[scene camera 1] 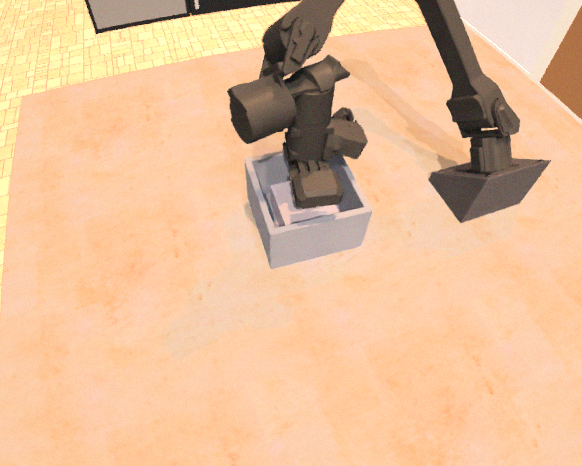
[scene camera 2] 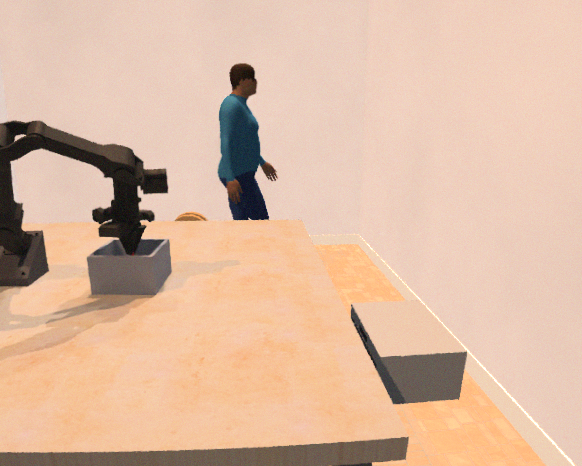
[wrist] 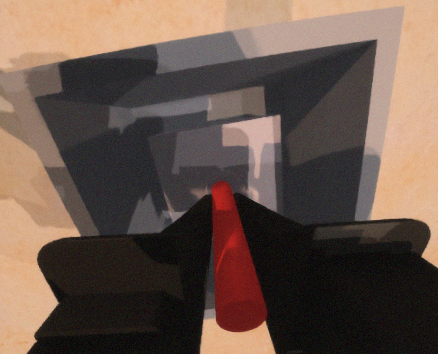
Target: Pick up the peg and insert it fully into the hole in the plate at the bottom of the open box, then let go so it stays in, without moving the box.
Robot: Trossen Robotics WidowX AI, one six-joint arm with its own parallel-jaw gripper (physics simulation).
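Frame: origin at the arm's base, x left, y ahead, z down, level; centimetres.
Where they show: gripper, fingertip midpoint: (scene camera 2: 131,255) (wrist: 222,200); arm's base, origin of the base link: (scene camera 1: 493,169) (scene camera 2: 18,244).
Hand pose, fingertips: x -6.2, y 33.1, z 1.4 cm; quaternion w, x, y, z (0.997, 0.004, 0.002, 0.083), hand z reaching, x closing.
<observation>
Each offset is from my fingertips to the centre of the thing. Level surfaces: height alone.
The open grey box {dy -0.1, dx +0.2, dz +2.8 cm} (scene camera 1: 320,243) (scene camera 2: 115,276) (wrist: 389,55) stands on the table. A lighter square plate (scene camera 1: 281,192) (wrist: 264,131) lies at its bottom. My gripper (scene camera 2: 131,247) (wrist: 222,200) is shut on the red peg {dy -0.2, dx +0.0, dz -2.8 cm} (wrist: 233,260), with the fingertips pointing down at the box. In the wrist view the peg runs between the fingers, and its narrow-looking far end lies over the plate. A speck of red shows at the fingertips in scene camera 2. The fingers are hidden behind the wrist in scene camera 1. The hole cannot be made out clearly; the peg and shadows cover that part.
The box walls surround the fingertips closely. The arm's base (scene camera 1: 492,192) (scene camera 2: 31,265) stands on the table {dz +7.7 cm} (scene camera 1: 200,400) (scene camera 2: 225,370) beside the box. A grey cabinet (scene camera 2: 425,375) stands beyond the table edge. A person in blue (scene camera 2: 240,135) is behind the table.
</observation>
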